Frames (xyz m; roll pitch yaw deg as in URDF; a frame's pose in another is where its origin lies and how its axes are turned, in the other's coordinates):
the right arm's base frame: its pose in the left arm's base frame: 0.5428 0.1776 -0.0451 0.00 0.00 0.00
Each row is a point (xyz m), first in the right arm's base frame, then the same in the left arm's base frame.
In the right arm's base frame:
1: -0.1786 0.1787 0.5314
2: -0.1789 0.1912 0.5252
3: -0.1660 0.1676 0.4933
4: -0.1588 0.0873 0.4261
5: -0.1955 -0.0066 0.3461
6: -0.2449 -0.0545 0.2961
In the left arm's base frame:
1: 0.3642 0.3563 0.4863
2: 0.3639 0.3688 0.4801
3: 0.3768 0.3452 0.4482
4: 0.3840 0.2649 0.3810
5: 0.3473 0.1710 0.3010
6: 0.2979 0.1231 0.2510

